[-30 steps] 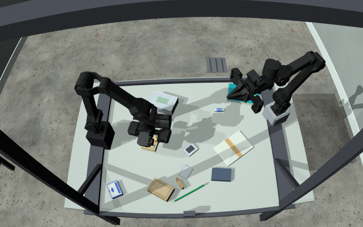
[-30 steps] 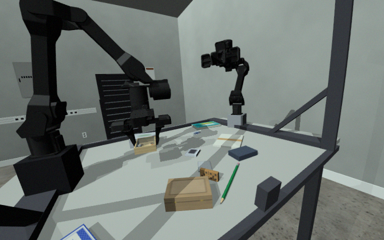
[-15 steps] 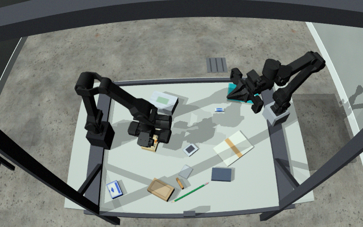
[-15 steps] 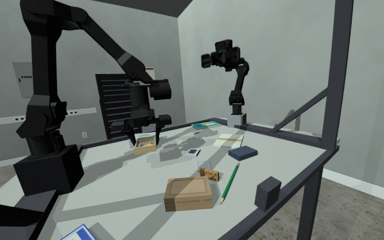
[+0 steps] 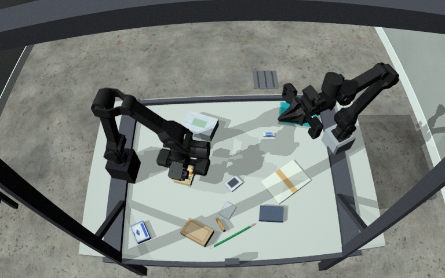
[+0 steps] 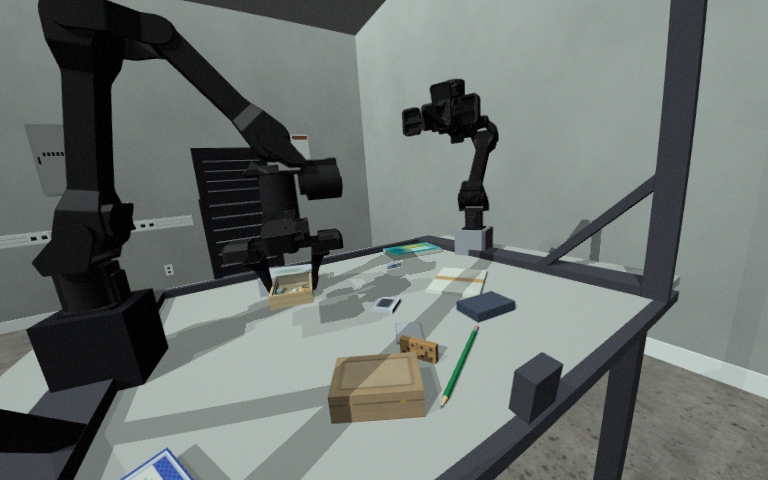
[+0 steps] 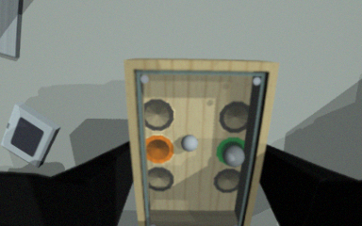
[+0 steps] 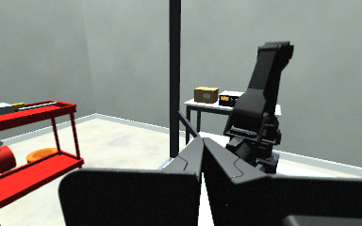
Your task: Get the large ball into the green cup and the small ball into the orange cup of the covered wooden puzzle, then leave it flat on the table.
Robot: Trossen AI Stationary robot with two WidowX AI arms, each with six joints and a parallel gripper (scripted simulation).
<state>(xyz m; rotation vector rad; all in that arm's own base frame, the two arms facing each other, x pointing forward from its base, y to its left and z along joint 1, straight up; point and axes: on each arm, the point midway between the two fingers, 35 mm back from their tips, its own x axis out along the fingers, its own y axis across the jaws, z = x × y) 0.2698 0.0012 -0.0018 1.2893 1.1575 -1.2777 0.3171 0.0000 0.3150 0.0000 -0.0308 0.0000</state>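
Now: the covered wooden puzzle 30 mm below my left hand. Also, from my left hand: dark blue block: 300 mm to the right, 190 mm behind, 100 mm below; then grey square tile: 170 mm to the right, 100 mm below, 40 mm behind; then white box: 240 mm ahead, 90 mm below, 70 mm to the right.
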